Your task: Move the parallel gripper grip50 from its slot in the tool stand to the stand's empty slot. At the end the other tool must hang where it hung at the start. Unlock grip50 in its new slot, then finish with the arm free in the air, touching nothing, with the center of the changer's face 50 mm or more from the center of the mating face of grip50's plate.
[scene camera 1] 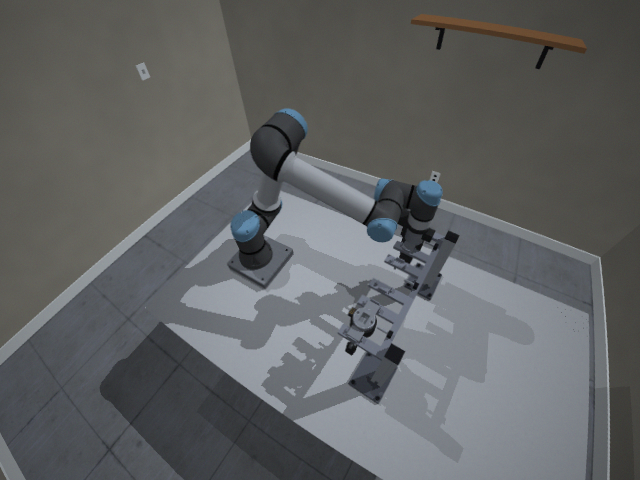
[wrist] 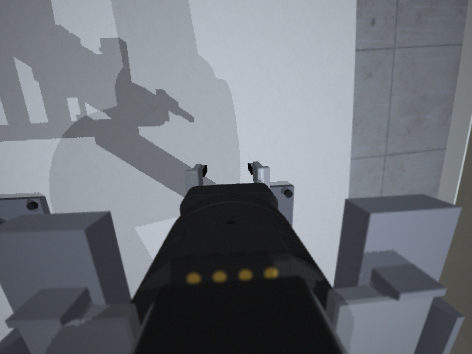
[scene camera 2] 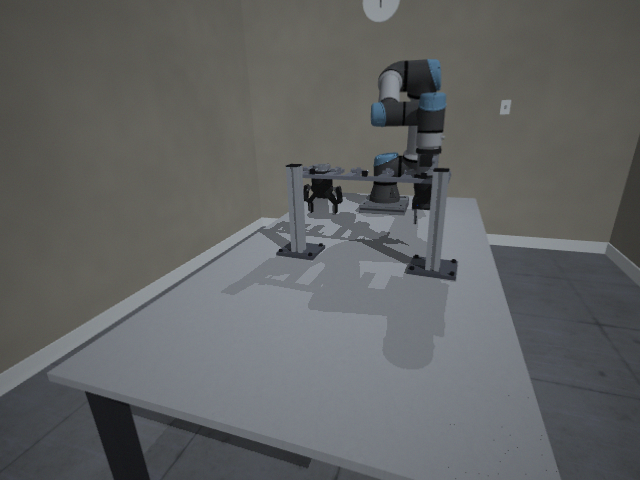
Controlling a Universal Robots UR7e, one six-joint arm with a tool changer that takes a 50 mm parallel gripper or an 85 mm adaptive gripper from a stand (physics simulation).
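Frame: origin at the arm's base, x back, y right, z up, level; millimetres.
Where they show: arm's base, origin of the base link: (scene camera 1: pixel 256 255) (scene camera 2: pixel 384 199).
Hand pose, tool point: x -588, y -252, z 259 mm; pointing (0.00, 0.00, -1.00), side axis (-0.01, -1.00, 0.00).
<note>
Things, the pixels of their top centre, and the offset from my tool point. "*": a spot on its surface instead. Level surfaces: height alone.
- left prong, surface spot: (wrist: pixel 47 250) * dy +51, dx +40, dz -18 mm
- right prong, surface spot: (wrist: pixel 405 235) * dy -54, dx +36, dz -18 mm
- middle slot, surface spot: (scene camera 1: pixel 392 292) * dy +235, dx -26, dz -18 mm
- tool, middle of its top: (scene camera 1: pixel 363 317) (scene camera 2: pixel 322 164) dy +360, dx +10, dz +0 mm
- white table, its level: dz -300 mm
My gripper (scene camera 2: pixel 415 215) (wrist: pixel 227 169), grip50, hangs under the changer on the arm. Its fingers stand apart with nothing between them. In scene camera 1 the wrist and stand hide the fingers. Grip50 is inside the tool stand's (scene camera 1: pixel 439 259) (scene camera 2: pixel 295 211) far end slot in scene camera 1, beside the right post in scene camera 2. In the wrist view, a left prong (wrist: pixel 47 250) and a right prong (wrist: pixel 405 235) flank its body; its plate wings are at the prongs. Full seating and lock state cannot be told. The middle slot (scene camera 1: pixel 392 292) is empty. The other tool (scene camera 1: pixel 363 321) (scene camera 2: pixel 322 186) hangs in the opposite end slot.
The stand's feet are on the white table (scene camera 2: pixel 258 361). The arm base (scene camera 1: pixel 254 258) (scene camera 2: pixel 384 198) is across from the stand's open prong ends. The stand's crossbar runs behind the slots, with an upright post near each end. An orange-brown shelf (scene camera 1: pixel 498 32) is on the wall.
</note>
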